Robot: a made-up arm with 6 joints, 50 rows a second.
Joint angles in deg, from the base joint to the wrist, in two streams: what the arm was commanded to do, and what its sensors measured. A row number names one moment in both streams.
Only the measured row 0 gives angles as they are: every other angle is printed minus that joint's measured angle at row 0.
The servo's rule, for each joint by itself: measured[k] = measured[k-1] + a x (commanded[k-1-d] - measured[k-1]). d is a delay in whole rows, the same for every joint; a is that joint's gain. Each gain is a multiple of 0.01, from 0.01 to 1. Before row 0 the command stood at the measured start. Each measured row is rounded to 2 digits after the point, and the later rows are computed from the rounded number. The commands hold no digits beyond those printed.
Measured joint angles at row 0: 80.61 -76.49 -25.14 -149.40 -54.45 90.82
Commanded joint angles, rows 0 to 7: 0.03 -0.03 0.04 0.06 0.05 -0.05; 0.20 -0.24 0.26 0.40 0.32 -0.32; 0.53 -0.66 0.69 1.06 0.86 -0.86; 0.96 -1.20 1.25 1.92 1.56 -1.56; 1.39 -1.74 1.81 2.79 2.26 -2.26; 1.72 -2.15 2.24 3.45 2.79 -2.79; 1.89 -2.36 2.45 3.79 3.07 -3.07; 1.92 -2.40 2.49 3.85 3.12 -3.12
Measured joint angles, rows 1 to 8: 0.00 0.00 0.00 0.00 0.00 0.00; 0.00 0.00 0.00 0.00 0.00 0.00; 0.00 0.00 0.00 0.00 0.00 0.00; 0.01 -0.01 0.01 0.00 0.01 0.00; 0.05 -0.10 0.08 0.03 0.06 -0.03; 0.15 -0.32 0.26 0.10 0.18 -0.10; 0.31 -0.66 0.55 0.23 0.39 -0.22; 0.53 -1.08 0.92 0.41 0.67 -0.38
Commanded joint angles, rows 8 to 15: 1.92 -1.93 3.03 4.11 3.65 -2.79; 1.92 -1.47 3.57 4.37 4.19 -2.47; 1.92 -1.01 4.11 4.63 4.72 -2.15; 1.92 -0.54 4.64 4.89 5.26 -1.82; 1.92 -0.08 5.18 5.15 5.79 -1.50; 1.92 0.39 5.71 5.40 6.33 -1.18; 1.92 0.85 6.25 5.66 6.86 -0.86; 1.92 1.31 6.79 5.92 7.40 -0.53
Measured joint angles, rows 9 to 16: 0.77 -1.50 1.30 0.62 0.99 -0.57; 0.99 -1.84 1.63 0.84 1.30 -0.77; 1.18 -2.06 1.88 1.05 1.57 -0.96; 1.33 -2.01 2.21 1.26 1.88 -1.11; 1.45 -1.80 2.60 1.48 2.23 -1.22; 1.54 -1.49 3.04 1.70 2.60 -1.29; 1.62 -1.12 3.50 1.92 3.00 -1.33; 1.68 -0.71 3.99 2.15 3.42 -1.34
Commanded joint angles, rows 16 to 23: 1.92 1.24 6.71 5.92 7.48 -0.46; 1.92 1.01 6.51 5.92 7.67 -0.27; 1.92 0.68 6.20 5.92 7.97 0.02; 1.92 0.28 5.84 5.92 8.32 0.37; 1.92 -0.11 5.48 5.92 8.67 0.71; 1.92 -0.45 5.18 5.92 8.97 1.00; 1.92 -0.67 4.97 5.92 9.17 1.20; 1.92 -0.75 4.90 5.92 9.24 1.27
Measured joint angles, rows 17 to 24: 1.73 -0.28 4.49 2.38 3.86 -1.33; 1.77 0.16 5.00 2.61 4.31 -1.29; 1.80 0.61 5.52 2.84 4.77 -1.23; 1.82 0.86 5.87 3.06 5.18 -1.17; 1.84 0.92 6.06 3.26 5.55 -1.10; 1.86 0.83 6.10 3.45 5.91 -1.01; 1.87 0.62 6.02 3.62 6.27 -0.90; 1.88 0.34 5.86 3.78 6.63 -0.77
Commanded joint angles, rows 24 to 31: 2.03 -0.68 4.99 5.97 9.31 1.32; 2.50 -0.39 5.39 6.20 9.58 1.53; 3.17 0.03 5.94 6.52 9.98 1.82; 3.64 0.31 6.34 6.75 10.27 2.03; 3.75 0.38 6.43 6.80 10.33 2.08; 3.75 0.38 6.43 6.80 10.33 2.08; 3.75 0.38 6.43 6.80 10.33 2.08; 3.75 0.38 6.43 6.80 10.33 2.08
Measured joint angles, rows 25 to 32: 1.89 0.03 5.66 3.93 6.98 -0.63; 1.90 -0.24 5.46 4.07 7.31 -0.48; 1.90 -0.44 5.30 4.20 7.60 -0.34; 1.93 -0.53 5.21 4.32 7.86 -0.21; 2.04 -0.48 5.26 4.45 8.12 -0.07; 2.27 -0.28 5.46 4.59 8.40 0.08; 2.54 -0.05 5.72 4.74 8.68 0.24; 2.78 0.12 5.93 4.88 8.93 0.39
